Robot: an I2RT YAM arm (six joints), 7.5 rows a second.
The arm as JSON. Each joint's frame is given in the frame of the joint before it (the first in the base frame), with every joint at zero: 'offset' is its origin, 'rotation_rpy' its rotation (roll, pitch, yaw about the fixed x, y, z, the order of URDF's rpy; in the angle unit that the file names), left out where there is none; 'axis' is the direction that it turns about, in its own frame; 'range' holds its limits. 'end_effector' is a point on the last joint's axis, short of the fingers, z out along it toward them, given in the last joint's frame.
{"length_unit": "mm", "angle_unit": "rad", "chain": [
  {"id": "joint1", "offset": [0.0, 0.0, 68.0], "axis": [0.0, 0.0, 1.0], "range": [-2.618, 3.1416]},
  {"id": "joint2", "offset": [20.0, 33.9, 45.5], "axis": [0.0, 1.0, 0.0], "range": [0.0, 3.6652]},
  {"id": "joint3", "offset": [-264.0, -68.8, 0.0], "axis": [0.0, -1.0, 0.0], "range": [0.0, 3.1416]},
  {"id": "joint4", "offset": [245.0, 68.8, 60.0], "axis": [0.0, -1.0, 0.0], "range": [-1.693, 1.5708]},
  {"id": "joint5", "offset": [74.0, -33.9, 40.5], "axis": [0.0, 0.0, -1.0], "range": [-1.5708, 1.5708]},
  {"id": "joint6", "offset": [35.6, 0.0, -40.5], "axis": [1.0, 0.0, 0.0], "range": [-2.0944, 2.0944]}
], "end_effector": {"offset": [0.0, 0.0, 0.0], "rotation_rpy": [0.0, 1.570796, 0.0]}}
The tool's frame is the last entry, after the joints.
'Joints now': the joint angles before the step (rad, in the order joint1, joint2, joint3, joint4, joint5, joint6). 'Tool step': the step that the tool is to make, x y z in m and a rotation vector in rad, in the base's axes. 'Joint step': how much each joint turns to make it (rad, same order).
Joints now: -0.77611, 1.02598, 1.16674, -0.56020, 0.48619, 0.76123
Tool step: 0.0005, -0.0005, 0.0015, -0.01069, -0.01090, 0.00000
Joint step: -0.00004, 0.00026, 0.00021, 0.01532, -0.00004, -0.00001
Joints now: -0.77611, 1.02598, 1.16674, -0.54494, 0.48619, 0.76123
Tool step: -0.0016, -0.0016, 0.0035, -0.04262, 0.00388, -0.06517
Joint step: -0.00008, -0.00007, 0.00017, 0.03031, 0.07279, -0.00690
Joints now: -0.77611, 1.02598, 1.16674, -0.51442, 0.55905, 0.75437
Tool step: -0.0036, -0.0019, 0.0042, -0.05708, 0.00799, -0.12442
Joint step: -0.00026, 0.00032, -0.00020, 0.03492, 0.13251, -0.00011
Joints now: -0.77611, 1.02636, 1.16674, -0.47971, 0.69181, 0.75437
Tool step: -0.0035, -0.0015, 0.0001, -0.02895, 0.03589, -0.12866
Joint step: -0.00001, 0.00599, 0.00029, 0.00036, 0.13656, 0.00000
